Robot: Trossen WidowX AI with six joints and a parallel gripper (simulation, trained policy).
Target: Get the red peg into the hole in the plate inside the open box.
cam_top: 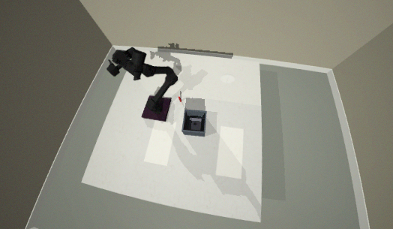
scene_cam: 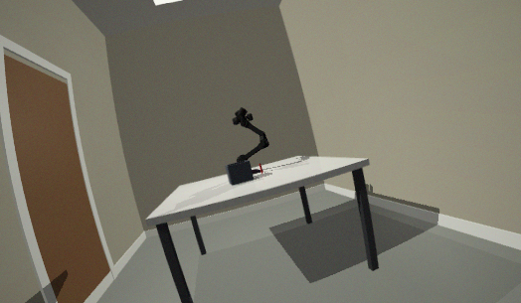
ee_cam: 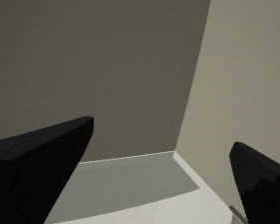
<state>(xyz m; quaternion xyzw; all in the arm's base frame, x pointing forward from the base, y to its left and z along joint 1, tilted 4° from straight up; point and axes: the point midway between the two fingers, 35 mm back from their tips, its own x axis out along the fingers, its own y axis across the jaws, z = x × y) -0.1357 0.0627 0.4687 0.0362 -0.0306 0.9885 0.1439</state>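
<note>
The red peg lies 44 cm below my gripper tip, 32 cm ahead of it and 4 cm to the left of it. Also, from my gripper tip: grey plate: 52 cm ahead, 44 cm below, 11 cm to the right.
</note>
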